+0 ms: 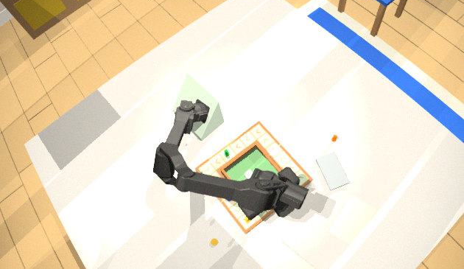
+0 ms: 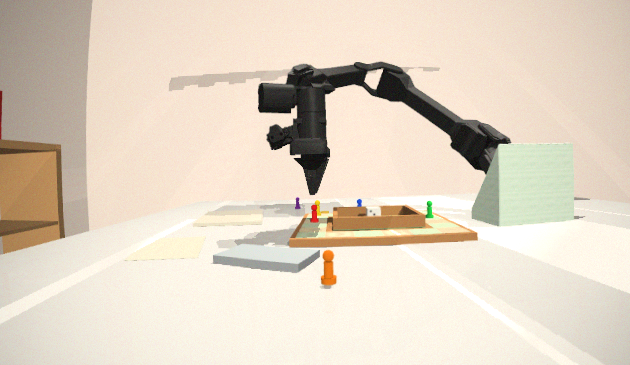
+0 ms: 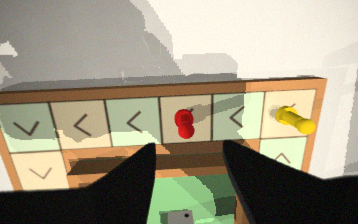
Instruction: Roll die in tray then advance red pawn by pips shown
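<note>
Now: gripper tip 40 mm above the red pawn. Also, from my gripper tip: white die: 110 mm behind, 30 mm to the left, 40 mm below; green-floored tray: 110 mm behind, 40 mm to the left, 60 mm below; yellow pawn: 20 mm behind, 90 mm to the right, 40 mm below.
</note>
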